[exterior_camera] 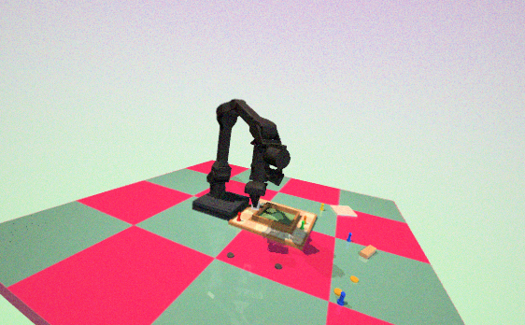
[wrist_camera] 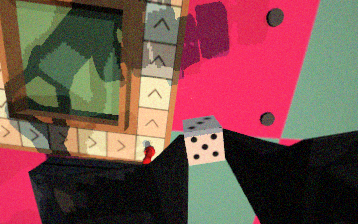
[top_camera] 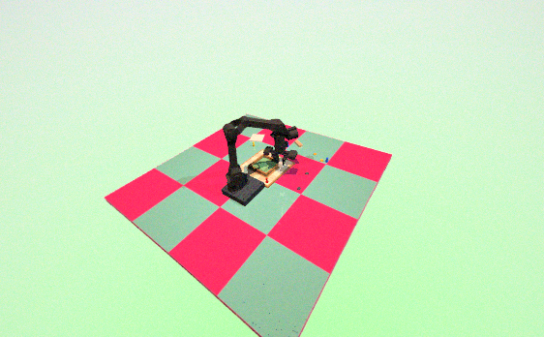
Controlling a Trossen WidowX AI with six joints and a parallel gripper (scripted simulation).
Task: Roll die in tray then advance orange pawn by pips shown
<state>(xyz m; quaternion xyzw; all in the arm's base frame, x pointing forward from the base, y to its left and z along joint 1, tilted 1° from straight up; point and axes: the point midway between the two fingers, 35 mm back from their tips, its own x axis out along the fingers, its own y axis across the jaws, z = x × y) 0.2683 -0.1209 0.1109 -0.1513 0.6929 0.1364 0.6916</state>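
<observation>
Right now the orange pawn is 200 mm to the left of my gripper tip, 120 mm ahead of it and 90 mm below it. Also, from my gripper tip: green tray: 170 mm to the left, 110 mm below, 20 mm ahead; then white die: right at my gripper tip; then red pawn: 90 mm below, 90 mm behind, 40 mm to the left.
</observation>
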